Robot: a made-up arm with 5 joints. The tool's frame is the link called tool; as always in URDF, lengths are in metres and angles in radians. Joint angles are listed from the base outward.
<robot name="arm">
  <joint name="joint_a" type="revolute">
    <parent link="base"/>
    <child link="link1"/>
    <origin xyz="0 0 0.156" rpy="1.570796 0 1.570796"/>
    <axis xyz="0 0 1"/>
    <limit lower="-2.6" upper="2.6"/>
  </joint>
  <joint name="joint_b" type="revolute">
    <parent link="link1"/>
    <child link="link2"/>
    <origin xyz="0.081 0.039 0.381" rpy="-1.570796 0 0"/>
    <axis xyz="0 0 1"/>
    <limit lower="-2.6" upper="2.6"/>
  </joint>
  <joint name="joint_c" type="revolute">
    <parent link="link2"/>
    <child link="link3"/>
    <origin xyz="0.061 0.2 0.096" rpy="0 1.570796 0"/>
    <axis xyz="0 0 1"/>
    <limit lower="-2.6" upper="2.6"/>
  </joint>
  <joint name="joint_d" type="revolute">
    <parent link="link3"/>
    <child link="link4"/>
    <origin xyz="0.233 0.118 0.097" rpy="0 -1.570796 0"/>
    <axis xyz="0 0 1"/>
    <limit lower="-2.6" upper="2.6"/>
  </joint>
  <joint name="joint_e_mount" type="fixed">
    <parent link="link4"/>
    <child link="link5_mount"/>
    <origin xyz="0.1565 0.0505 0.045"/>
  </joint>
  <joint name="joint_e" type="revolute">
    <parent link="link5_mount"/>
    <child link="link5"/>
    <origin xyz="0.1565 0.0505 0.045" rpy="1.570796 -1.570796 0"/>
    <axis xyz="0 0 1"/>
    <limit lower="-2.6" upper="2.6"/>
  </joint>
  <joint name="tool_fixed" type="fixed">
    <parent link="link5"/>
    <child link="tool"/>
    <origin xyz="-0.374 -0.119 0.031" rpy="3.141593 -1.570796 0"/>
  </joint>
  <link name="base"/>
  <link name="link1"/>
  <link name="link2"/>
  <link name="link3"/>
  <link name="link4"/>
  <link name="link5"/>
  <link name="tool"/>
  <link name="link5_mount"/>
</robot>
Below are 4 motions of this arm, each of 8 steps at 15 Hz.
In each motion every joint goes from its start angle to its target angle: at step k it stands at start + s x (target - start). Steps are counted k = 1, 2, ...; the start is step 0. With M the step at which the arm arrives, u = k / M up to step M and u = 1 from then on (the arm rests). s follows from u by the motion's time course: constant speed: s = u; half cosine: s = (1 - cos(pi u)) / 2; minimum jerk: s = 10 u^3 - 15 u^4 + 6 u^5.
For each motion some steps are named. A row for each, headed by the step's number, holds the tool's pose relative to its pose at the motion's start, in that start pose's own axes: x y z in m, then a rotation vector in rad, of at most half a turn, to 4 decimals.
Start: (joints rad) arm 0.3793 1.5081 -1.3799 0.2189 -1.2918
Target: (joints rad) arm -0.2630 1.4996 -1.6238 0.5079 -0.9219
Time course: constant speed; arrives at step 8
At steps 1, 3, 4, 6, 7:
1: -0.0078 0.0166 0.0045 0.0560 -0.0246 0.0587
3: -0.0309 0.0478 0.0169 0.1733 -0.0662 0.1784
4: -0.0461 0.0617 0.0249 0.2344 -0.0832 0.2393
6: -0.0833 0.0845 0.0439 0.3612 -0.1094 0.3627
7: -0.1050 0.0927 0.0550 0.4267 -0.1186 0.4251

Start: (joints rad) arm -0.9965 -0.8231 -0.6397 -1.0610 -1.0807
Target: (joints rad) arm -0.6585 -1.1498 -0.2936 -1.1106 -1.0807
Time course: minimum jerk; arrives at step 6
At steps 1, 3, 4, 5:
1: -0.0038 -0.0040 0.0009 -0.0186 0.0187 0.0013
3: -0.0550 -0.0610 0.0279 -0.2670 0.2631 0.0283
4: -0.0855 -0.0989 0.0605 -0.4265 0.4142 0.0530
5: -0.1020 -0.1215 0.0860 -0.5238 0.5043 0.0704

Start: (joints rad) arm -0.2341 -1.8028 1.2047 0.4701 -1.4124
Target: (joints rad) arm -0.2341 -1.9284 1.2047 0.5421 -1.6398
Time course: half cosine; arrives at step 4
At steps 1, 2, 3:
1: 0.0055 -0.0128 0.0043 -0.0180 -0.0050 -0.0072
2: 0.0184 -0.0445 0.0147 -0.0619 -0.0162 -0.0260
3: 0.0306 -0.0772 0.0251 -0.1062 -0.0259 -0.0466

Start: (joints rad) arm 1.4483 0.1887 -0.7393 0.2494 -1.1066
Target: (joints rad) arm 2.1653 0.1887 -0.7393 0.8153 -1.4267
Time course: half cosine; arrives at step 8
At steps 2, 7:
2: 0.0257 -0.0230 0.0165 0.0205 -0.0294 -0.0311
7: 0.1531 -0.1854 0.0484 0.0619 -0.1807 -0.3165

